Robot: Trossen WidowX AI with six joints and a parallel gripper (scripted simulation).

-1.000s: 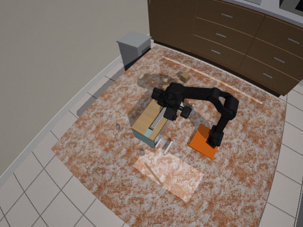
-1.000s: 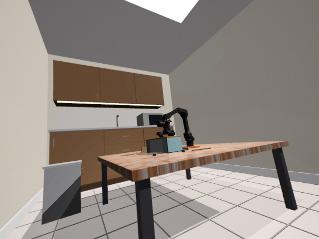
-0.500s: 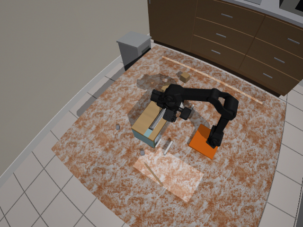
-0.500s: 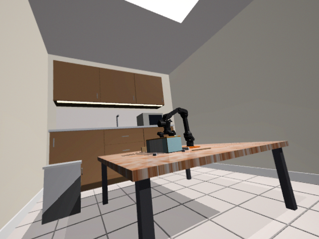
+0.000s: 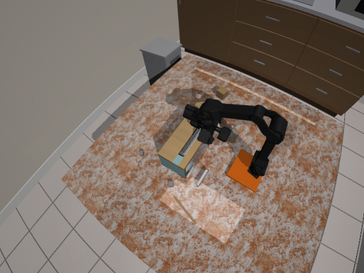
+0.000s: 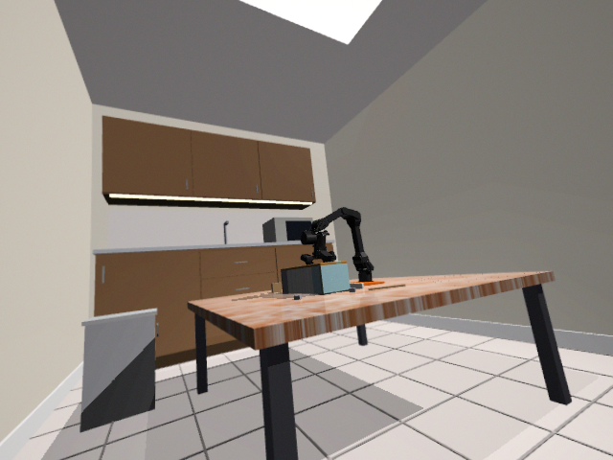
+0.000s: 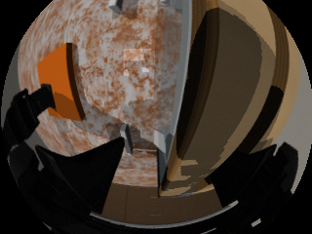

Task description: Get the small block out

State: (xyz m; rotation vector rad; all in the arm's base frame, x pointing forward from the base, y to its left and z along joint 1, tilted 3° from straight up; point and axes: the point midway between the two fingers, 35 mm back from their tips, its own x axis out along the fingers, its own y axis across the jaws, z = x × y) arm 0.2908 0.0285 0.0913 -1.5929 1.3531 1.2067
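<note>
Right now my gripper tip is 6 cm short of the purple block and 1 cm to the left of it. Also, from my gripper tip: box: 2 cm ahead, 6 cm to the left, 2 cm below; thin stick: 16 cm behind, 36 cm to the left, 8 cm below; tan cube: 15 cm ahead, 31 cm to the right, 6 cm below.
</note>
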